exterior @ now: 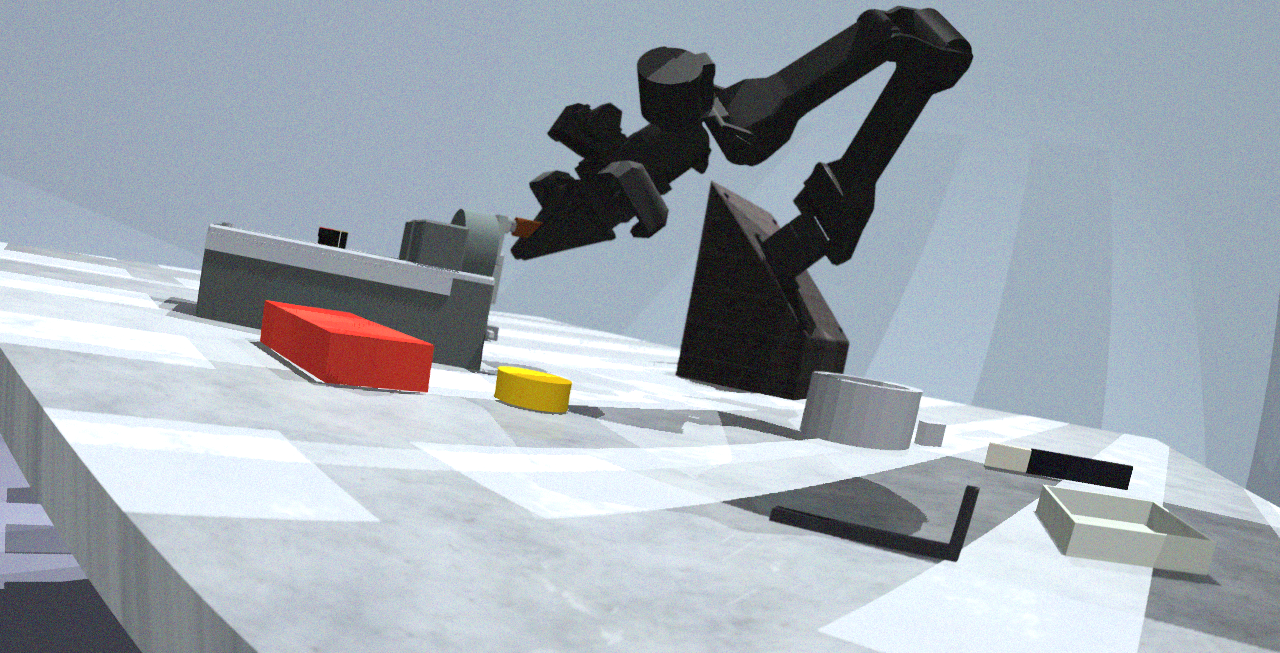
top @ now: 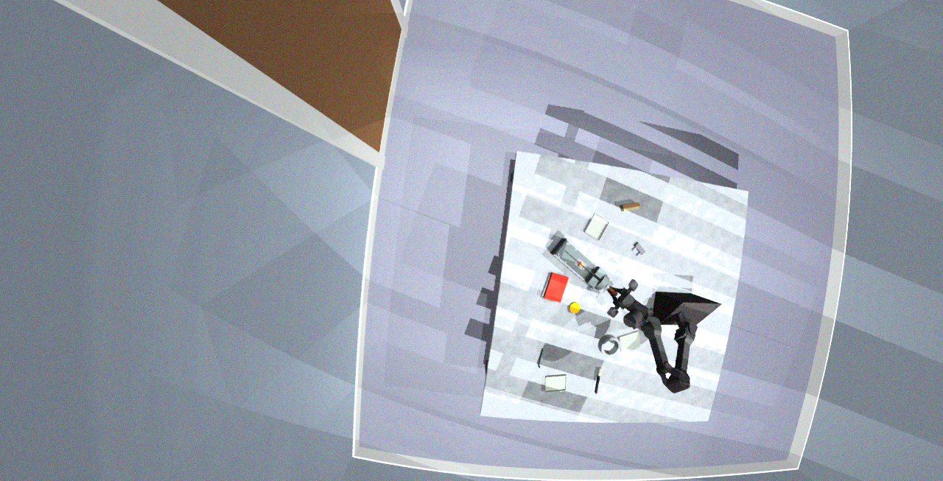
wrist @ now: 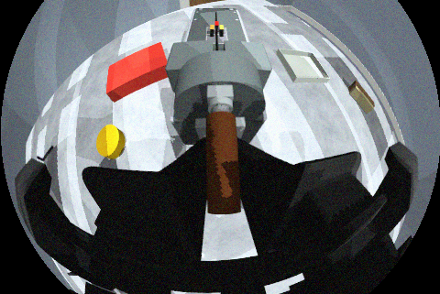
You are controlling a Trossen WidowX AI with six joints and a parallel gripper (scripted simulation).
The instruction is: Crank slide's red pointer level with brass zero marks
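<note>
Right now my gripper tip is 20 mm past the brown handle, 10 mm to the right of it and 20 mm below it. Also, from my gripper tip: yellow disc 100 mm ahead, 130 mm to the left, 90 mm below; red pointer 160 mm ahead, 80 mm to the right, 10 mm below; black L-shaped bar 190 mm ahead, 430 mm to the left, 90 mm below.
</note>
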